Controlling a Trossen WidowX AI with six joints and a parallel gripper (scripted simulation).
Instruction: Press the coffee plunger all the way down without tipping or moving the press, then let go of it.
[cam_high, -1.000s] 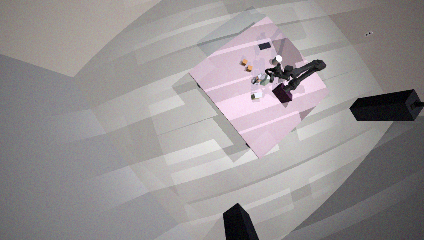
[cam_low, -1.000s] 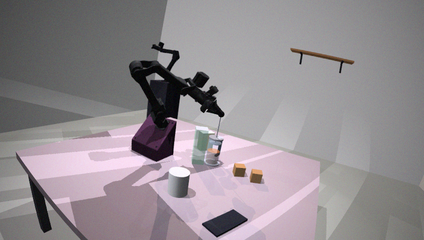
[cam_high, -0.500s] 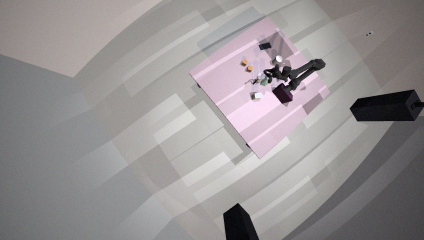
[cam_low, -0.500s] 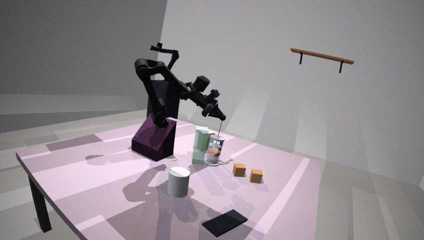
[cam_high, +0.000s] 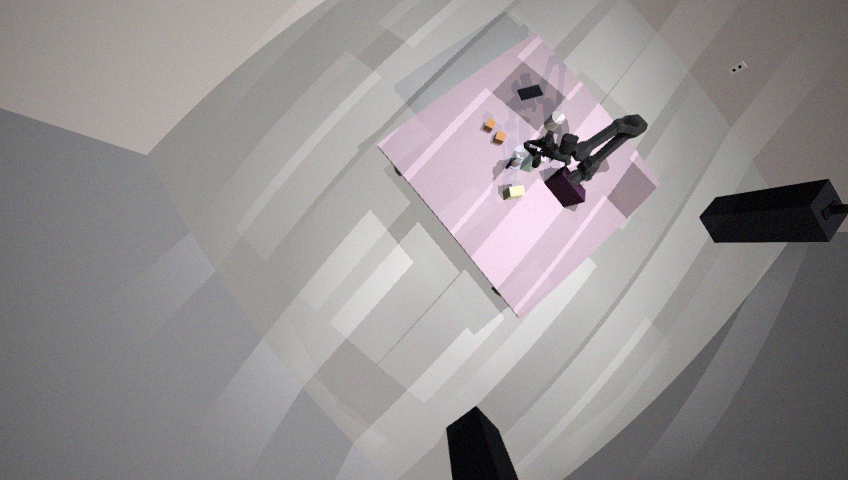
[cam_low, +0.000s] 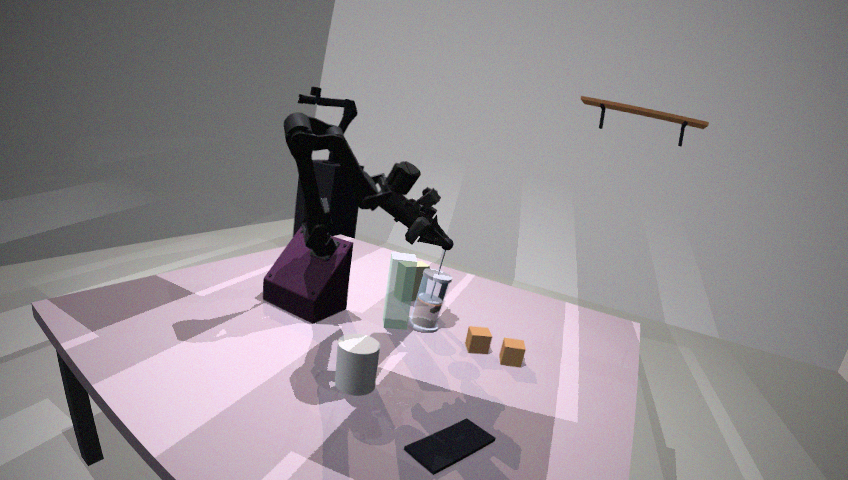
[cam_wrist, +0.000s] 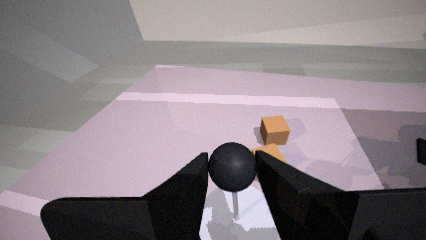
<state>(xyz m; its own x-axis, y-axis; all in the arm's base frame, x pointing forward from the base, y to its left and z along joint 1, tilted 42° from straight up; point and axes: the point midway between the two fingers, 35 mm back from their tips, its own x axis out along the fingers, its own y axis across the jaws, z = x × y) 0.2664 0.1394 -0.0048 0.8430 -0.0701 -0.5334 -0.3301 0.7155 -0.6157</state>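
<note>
The coffee press lies 2 cm behind my gripper tip, 1 cm to the left of it and 12 cm below it. Round my gripper tip: white cylinder 1 cm ahead, 37 cm to the right, 18 cm below; then dark flat slab 24 cm ahead, 41 cm to the right, 23 cm below; then pale green block 9 cm behind, 6 cm to the right, 14 cm below.
</note>
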